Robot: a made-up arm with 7 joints.
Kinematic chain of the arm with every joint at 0, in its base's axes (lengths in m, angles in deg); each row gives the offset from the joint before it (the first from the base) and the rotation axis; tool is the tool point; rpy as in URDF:
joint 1: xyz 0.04 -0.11 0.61 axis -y
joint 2: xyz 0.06 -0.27 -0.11 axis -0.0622 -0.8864 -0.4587
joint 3: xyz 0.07 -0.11 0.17 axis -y
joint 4: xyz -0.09 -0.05 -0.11 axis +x
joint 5: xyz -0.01 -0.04 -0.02 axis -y
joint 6: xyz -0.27 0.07 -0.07 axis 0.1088 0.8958 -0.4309
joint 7: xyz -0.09 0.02 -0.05 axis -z
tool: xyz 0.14 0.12 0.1 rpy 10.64 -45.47 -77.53
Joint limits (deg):
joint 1: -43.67..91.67
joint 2: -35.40..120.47
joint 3: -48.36..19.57
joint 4: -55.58..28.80
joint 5: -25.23..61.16
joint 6: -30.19..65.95
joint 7: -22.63..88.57
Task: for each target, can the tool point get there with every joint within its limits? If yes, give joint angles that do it. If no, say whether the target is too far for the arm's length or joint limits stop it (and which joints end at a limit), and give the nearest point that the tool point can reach.
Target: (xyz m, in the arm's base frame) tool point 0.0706 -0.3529 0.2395
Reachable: yes | joints 3.09 88.57 -10.28 -32.86 6.71 1.42 17.03
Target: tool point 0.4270 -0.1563 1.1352
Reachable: no: joint limits stop it (at a limit: joint 1, joint 2, joint 6, joint 7) | nearest point 0.3851 -0.2406 0.9314 | short by 0.225 m
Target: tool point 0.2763 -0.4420 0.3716
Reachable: yes | joints 43.19 50.36 3.21 -38.09 13.09 37.52 -6.37
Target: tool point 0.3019 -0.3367 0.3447
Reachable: yes | joints 47.09 105.49 -10.75 -41.94 -11.31 -4.44 43.90
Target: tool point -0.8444 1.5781 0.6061
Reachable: no: too far | nearest point -0.3551 0.0294 0.4749 | short by 1.629 m
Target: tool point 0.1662 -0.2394 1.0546
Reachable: no: joint limits stop it (at a limit: joint 1, joint 3, joint 5, joint 6, joint 7) | nearest point 0.1271 -0.3229 1.0016 | short by 0.106 m
